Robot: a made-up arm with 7 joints. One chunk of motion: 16 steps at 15 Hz.
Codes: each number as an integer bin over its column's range. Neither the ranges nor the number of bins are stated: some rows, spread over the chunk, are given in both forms.
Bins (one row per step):
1: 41 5 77 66 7 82 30
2: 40 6 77 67 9 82 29
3: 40 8 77 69 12 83 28
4: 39 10 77 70 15 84 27
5: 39 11 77 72 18 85 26
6: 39 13 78 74 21 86 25
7: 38 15 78 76 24 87 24
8: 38 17 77 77 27 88 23
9: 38 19 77 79 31 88 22
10: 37 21 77 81 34 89 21
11: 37 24 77 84 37 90 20
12: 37 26 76 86 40 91 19
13: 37 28 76 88 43 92 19
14: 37 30 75 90 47 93 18
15: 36 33 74 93 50 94 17
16: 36 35 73 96 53 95 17
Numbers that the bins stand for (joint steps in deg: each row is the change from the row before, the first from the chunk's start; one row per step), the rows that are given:
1: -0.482 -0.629 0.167 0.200 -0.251 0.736 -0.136
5: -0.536 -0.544 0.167 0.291 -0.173 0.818 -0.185
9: -0.564 -0.431 0.167 0.397 -0.081 0.900 -0.233
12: -0.591 -0.332 0.161 0.503 -0.017 0.982 -0.270
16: -0.618 -0.205 0.142 0.655 0.075 1.091 -0.294
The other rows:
2: -0.509 -0.615 0.167 0.215 -0.236 0.736 -0.148
3: -0.509 -0.587 0.167 0.245 -0.215 0.764 -0.161
4: -0.536 -0.559 0.167 0.261 -0.194 0.791 -0.173
6: -0.536 -0.516 0.173 0.321 -0.152 0.845 -0.197
7: -0.564 -0.488 0.173 0.352 -0.130 0.873 -0.209
8: -0.564 -0.460 0.167 0.367 -0.109 0.900 -0.221
10: -0.591 -0.403 0.167 0.427 -0.060 0.927 -0.245
11: -0.591 -0.361 0.167 0.473 -0.038 0.955 -0.258
13: -0.591 -0.304 0.161 0.533 0.004 1.009 -0.270
14: -0.591 -0.276 0.155 0.564 0.032 1.036 -0.282
15: -0.618 -0.233 0.148 0.609 0.054 1.064 -0.294

